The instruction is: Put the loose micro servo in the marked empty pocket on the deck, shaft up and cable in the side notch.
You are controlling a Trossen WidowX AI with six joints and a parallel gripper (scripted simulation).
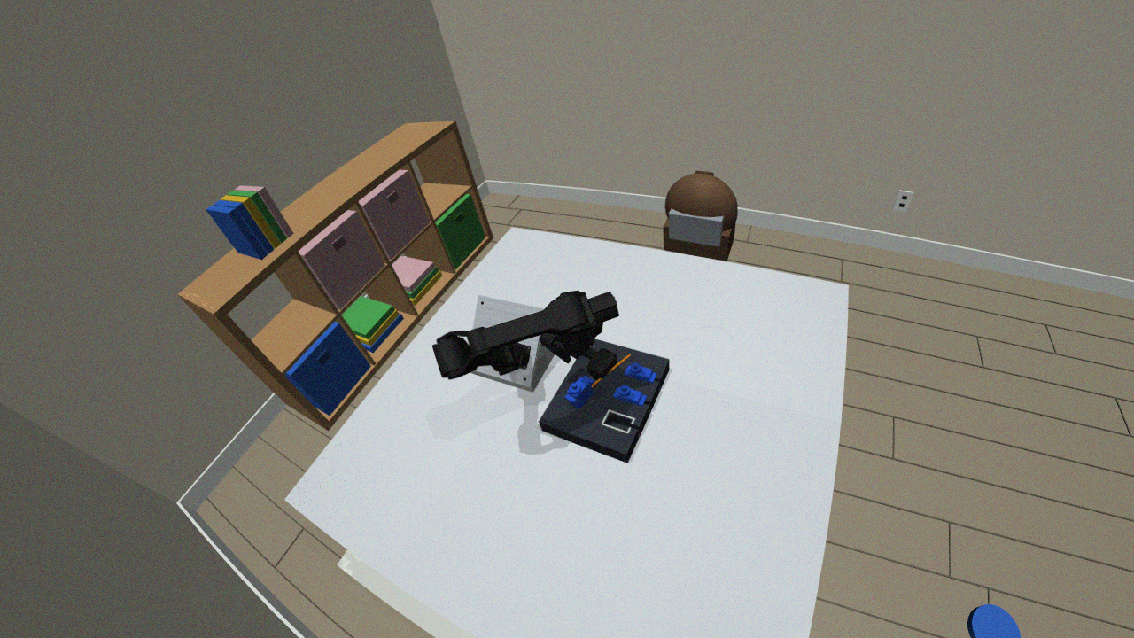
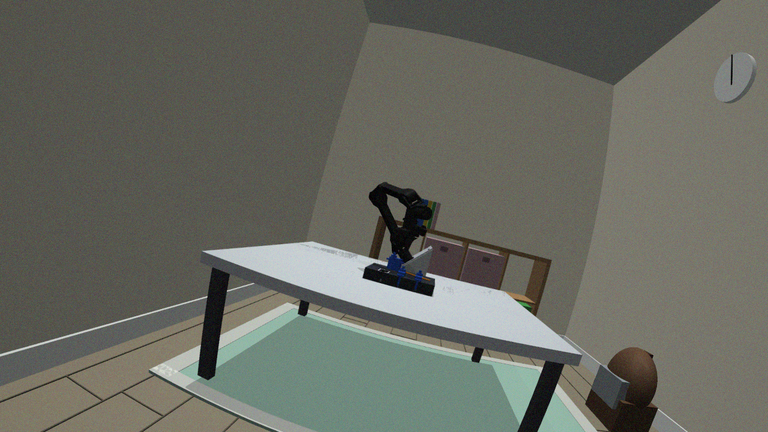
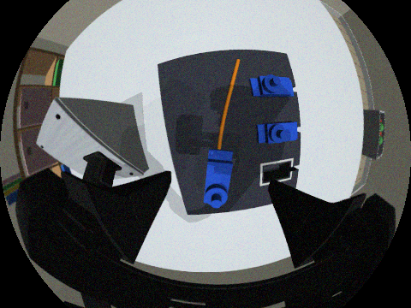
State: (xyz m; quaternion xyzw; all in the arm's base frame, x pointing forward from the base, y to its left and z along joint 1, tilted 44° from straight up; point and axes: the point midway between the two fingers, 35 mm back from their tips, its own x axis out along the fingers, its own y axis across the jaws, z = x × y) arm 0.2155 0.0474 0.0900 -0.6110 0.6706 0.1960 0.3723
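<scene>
Right now my gripper tip is 2 cm to the right of the dark deck and 12 cm above it.
</scene>
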